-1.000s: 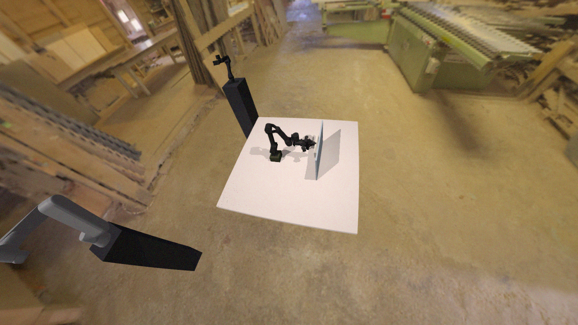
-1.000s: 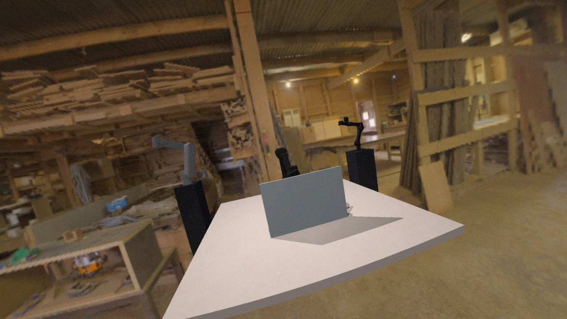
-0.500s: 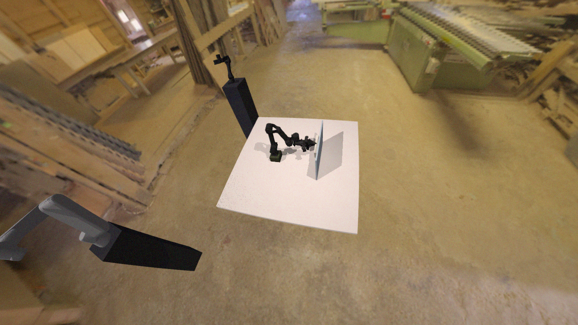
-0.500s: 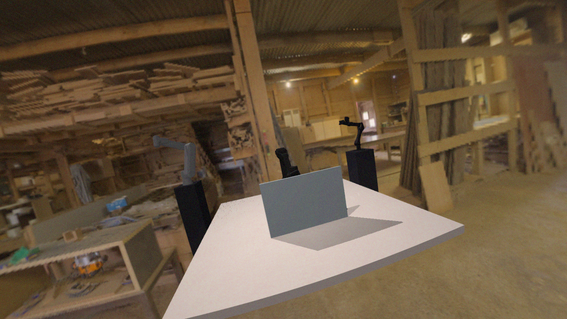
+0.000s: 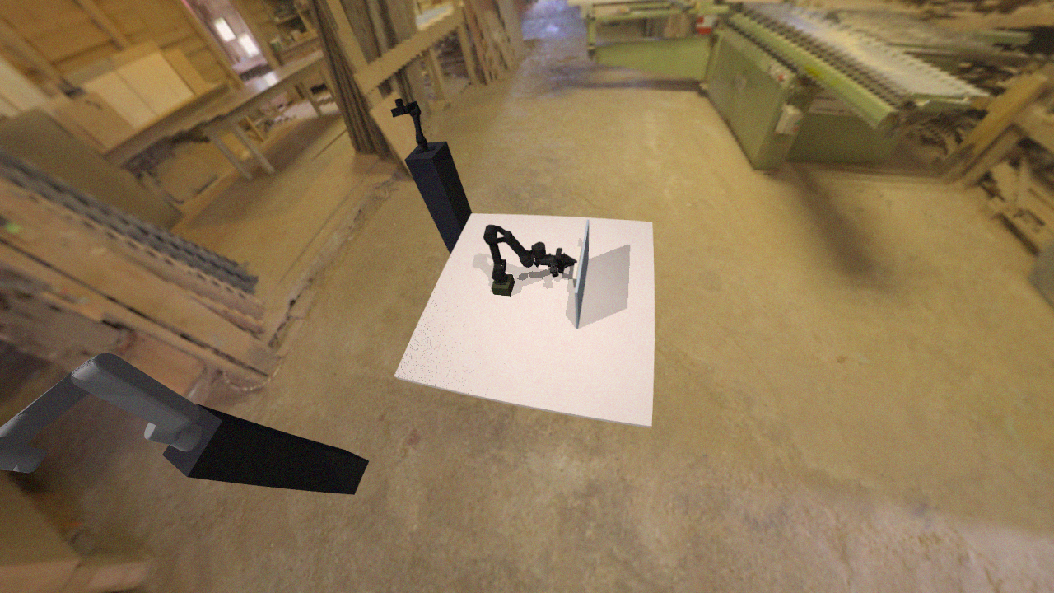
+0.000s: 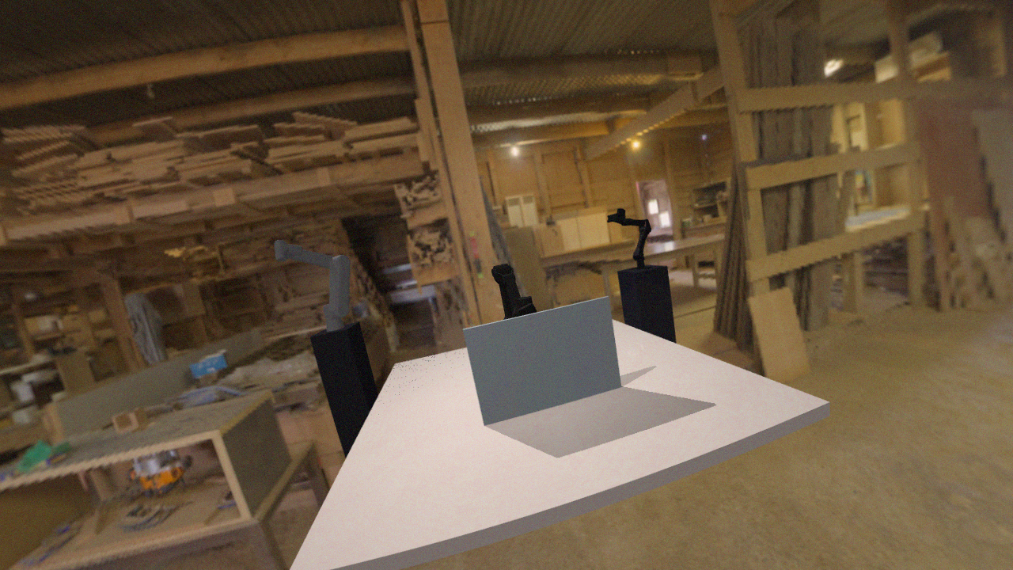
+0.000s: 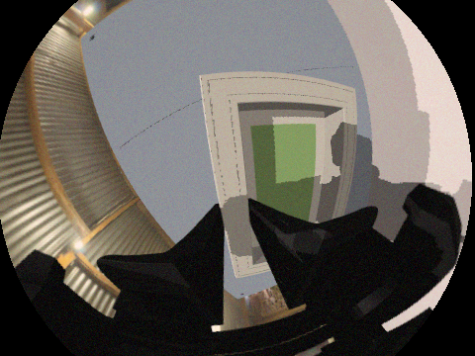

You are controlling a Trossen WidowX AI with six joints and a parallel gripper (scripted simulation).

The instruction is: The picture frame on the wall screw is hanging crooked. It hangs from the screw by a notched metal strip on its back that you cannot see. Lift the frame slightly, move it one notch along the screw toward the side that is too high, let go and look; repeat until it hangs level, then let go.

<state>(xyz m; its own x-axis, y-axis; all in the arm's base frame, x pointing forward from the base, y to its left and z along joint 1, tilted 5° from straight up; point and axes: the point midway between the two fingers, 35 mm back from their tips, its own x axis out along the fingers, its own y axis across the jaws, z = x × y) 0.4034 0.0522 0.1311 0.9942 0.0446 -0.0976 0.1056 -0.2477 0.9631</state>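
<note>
Right now the picture frame is 10 mm ahead of my gripper tip, 10 mm to the left of it and 50 mm below it. The rest, counted from my gripper tip: wall panel (20 mm ahead, 10 mm to the right, 70 mm below).
</note>
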